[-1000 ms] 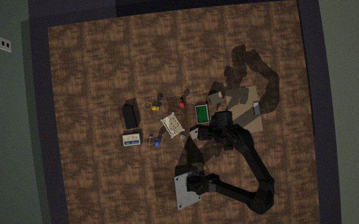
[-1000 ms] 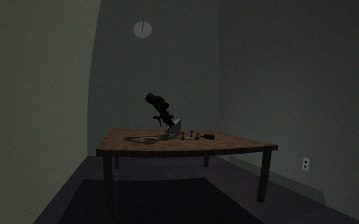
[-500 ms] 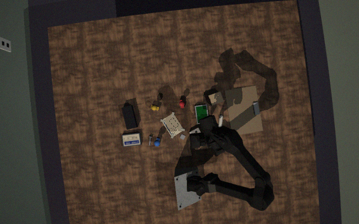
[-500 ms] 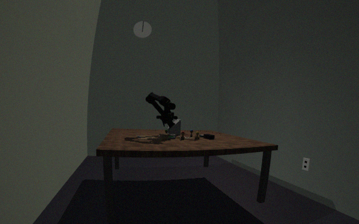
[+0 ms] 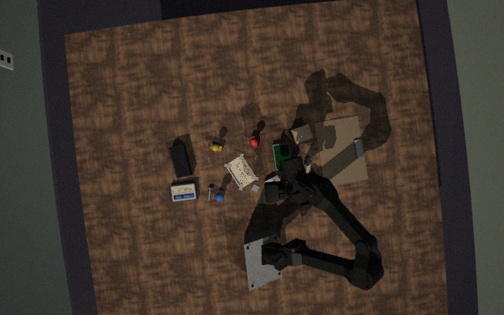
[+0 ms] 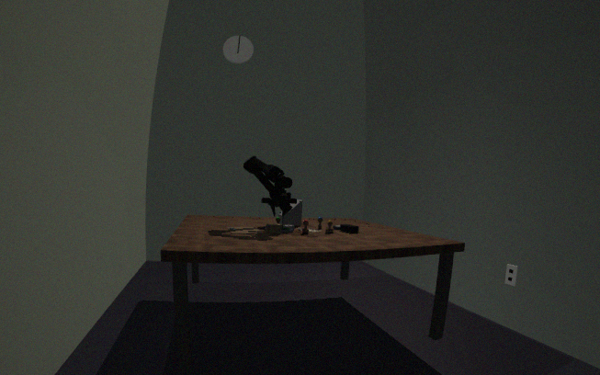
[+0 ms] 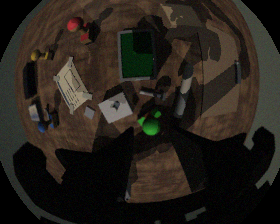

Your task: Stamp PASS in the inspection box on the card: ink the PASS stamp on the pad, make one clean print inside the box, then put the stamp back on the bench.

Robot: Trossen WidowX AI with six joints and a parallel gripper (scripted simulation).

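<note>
Right now the green-knobbed stamp is 50 mm below my gripper tip. Round my gripper tip: green ink pad 100 mm ahead, 60 mm below, 20 mm to the left; cardboard box 180 mm ahead, 50 mm below, 40 mm to the right; white marker 60 mm to the right, 60 mm below, 10 mm ahead.
</note>
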